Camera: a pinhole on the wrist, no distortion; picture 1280 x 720 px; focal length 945.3 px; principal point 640.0 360.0 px. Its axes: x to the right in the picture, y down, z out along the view. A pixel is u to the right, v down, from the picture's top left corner.
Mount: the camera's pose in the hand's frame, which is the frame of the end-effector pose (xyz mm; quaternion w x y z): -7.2 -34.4 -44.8 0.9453 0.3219 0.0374 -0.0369
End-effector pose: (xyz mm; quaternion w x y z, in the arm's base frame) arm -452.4 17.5 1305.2 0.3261 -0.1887 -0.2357 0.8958
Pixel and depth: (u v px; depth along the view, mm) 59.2 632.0 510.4
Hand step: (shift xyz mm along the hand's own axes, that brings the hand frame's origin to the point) -281.3 -216.1 477.0
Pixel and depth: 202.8 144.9 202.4
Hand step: -95.1 -190.2 96.0
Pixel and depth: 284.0 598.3 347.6
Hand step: -112.8 -171.7 295.2
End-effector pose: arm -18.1 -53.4 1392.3 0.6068 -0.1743 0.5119 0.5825
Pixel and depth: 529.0 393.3 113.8
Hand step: -14.8 -100.2 48.8
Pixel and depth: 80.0 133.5 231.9
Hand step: -138.1 -213.8 117.7
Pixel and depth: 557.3 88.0 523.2
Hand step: -42.3 -471.1 281.6
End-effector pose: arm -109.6 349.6 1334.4 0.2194 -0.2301 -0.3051 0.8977
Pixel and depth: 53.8 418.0 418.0
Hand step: -242.9 -257.8 325.4
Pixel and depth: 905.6 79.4 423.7
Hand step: 119.3 -398.2 202.5
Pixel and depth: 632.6 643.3 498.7
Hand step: 26.4 -221.0 440.1
